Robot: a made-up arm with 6 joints. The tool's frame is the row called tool.
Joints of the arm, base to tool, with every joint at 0 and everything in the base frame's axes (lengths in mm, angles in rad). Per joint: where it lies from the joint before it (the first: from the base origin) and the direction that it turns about. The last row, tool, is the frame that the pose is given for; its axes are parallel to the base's.
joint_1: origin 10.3 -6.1 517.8 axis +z
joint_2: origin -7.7 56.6 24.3 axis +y
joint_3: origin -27.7 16.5 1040 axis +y
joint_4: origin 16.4 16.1 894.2 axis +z
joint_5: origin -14 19.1 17.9 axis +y
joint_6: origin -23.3 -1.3 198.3 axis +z
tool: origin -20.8 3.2 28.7
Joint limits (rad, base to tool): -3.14..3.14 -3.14..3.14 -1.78..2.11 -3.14..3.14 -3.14..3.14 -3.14..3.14
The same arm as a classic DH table. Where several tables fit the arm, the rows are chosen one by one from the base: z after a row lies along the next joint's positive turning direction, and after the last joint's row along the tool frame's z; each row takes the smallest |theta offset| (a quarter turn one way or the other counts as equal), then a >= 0, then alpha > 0; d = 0 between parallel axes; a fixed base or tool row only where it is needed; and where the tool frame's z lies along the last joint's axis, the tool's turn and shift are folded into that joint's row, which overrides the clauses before.
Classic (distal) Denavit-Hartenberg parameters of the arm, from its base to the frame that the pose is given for. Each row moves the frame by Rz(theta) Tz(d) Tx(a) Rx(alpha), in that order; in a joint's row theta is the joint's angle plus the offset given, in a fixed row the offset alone. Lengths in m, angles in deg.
base (fixed): a 0.0120, alpha 0.00, d 0.0000, theta_offset -30.64
joint_1: a -0.0077, alpha -90.00, d 0.5421, theta_offset 30.64
joint_2: a -1.0404, alpha 0.00, d 0.0000, theta_offset 88.47
joint_3: a 0.0164, alpha 90.00, d 0.0892, theta_offset -88.47
joint_4: a -0.0140, alpha -90.00, d 0.9121, theta_offset 0.00
joint_5: a -0.0233, alpha 90.00, d 0.0178, theta_offset 0.00
joint_6: a -0.0210, alpha 0.00, d 0.0000, theta_offset -8.75
tool (fixed): a 0.0000, alpha 0.00, d 0.2270, theta_offset 8.75
Joint limits (deg, base to tool): -179.91..179.91 -179.91..179.91 -101.99..120.89 -179.91..179.91 -179.91..179.91 -179.91..179.91

